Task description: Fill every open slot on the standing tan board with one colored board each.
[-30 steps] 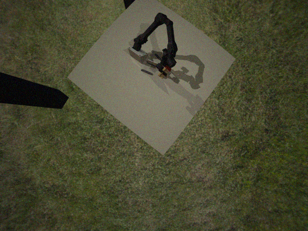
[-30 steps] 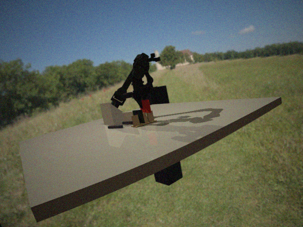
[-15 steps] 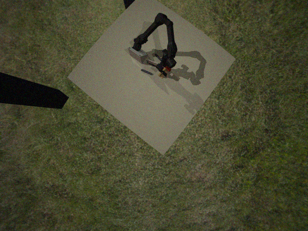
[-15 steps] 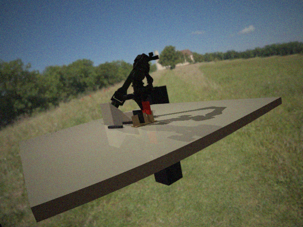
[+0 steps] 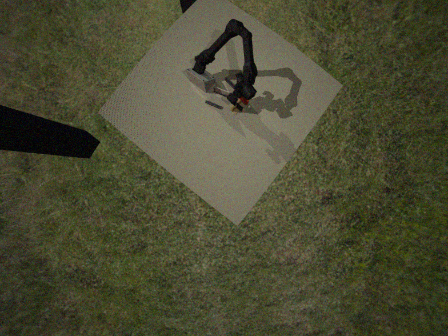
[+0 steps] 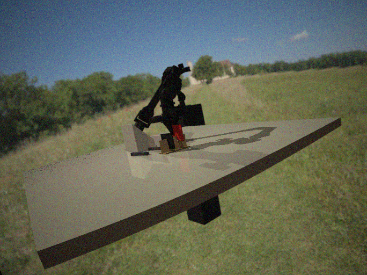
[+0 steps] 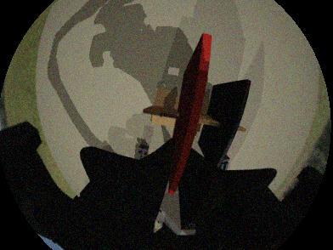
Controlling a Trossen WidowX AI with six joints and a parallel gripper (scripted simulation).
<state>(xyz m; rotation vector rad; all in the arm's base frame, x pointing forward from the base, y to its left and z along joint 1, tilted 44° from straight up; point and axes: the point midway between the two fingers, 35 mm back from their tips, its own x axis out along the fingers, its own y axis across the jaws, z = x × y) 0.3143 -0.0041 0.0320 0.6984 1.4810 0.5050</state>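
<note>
My gripper tip is now 4 cm above the tan board, 3 cm to the left of it and 2 cm short of it. The rest, counted from my gripper tip: dark board: 5 cm to the right, 2 cm below, 2 cm ahead; red board: 3 cm ahead.
</note>
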